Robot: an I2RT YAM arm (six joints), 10 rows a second.
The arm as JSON. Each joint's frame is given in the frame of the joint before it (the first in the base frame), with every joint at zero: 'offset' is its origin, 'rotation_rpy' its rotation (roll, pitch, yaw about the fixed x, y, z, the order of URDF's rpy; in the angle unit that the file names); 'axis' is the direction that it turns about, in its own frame. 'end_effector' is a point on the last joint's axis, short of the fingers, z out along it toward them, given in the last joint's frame.
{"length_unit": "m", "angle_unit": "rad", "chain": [
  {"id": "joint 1", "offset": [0.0, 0.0, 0.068], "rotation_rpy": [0.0, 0.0, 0.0], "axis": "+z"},
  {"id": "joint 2", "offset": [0.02, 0.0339, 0.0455], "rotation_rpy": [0.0, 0.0, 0.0], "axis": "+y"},
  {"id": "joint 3", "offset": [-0.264, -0.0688, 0.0], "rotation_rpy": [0.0, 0.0, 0.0], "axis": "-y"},
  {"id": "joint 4", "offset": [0.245, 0.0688, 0.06], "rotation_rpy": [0.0, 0.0, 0.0], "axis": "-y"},
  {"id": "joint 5", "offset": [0.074, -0.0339, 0.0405], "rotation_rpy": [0.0, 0.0, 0.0], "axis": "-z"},
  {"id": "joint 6", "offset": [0.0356, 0.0, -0.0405], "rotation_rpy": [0.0, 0.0, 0.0], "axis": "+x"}
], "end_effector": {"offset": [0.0, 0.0, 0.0], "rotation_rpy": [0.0, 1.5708, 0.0]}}
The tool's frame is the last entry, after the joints.
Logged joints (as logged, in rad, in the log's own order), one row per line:
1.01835, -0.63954, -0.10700, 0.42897, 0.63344, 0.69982
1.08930, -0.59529, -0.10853, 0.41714, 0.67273, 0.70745
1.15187, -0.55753, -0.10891, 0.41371, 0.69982, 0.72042
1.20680, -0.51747, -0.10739, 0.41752, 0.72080, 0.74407
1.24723, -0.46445, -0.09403, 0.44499, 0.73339, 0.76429
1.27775, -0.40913, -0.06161, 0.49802, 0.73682, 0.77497
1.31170, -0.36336, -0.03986, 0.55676, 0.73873, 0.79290
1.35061, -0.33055, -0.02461, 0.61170, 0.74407, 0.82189
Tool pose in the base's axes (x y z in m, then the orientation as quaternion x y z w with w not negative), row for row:
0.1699, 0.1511, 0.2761, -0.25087, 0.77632, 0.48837, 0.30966
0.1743, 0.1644, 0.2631, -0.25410, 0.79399, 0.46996, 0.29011
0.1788, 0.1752, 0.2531, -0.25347, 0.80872, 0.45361, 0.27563
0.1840, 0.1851, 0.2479, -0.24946, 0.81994, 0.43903, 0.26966
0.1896, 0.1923, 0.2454, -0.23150, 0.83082, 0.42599, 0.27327
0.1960, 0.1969, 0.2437, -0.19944, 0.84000, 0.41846, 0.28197
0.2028, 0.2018, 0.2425, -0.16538, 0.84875, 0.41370, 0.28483
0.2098, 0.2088, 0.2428, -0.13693, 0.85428, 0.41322, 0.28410
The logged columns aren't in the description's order. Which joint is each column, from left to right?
Columns, left to right: joint 2, joint 5, joint 4, joint 6, joint 1, joint 3.
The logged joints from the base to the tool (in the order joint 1, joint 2, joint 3, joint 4, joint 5, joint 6), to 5 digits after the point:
0.63344, 1.01835, 0.69982, -0.10700, -0.63954, 0.42897
0.67273, 1.08930, 0.70745, -0.10853, -0.59529, 0.41714
0.69982, 1.15187, 0.72042, -0.10891, -0.55753, 0.41371
0.72080, 1.20680, 0.74407, -0.10739, -0.51747, 0.41752
0.73339, 1.24723, 0.76429, -0.09403, -0.46445, 0.44499
0.73682, 1.27775, 0.77497, -0.06161, -0.40913, 0.49802
0.73873, 1.31170, 0.79290, -0.03986, -0.36336, 0.55676
0.74407, 1.35061, 0.82189, -0.02461, -0.33055, 0.61170

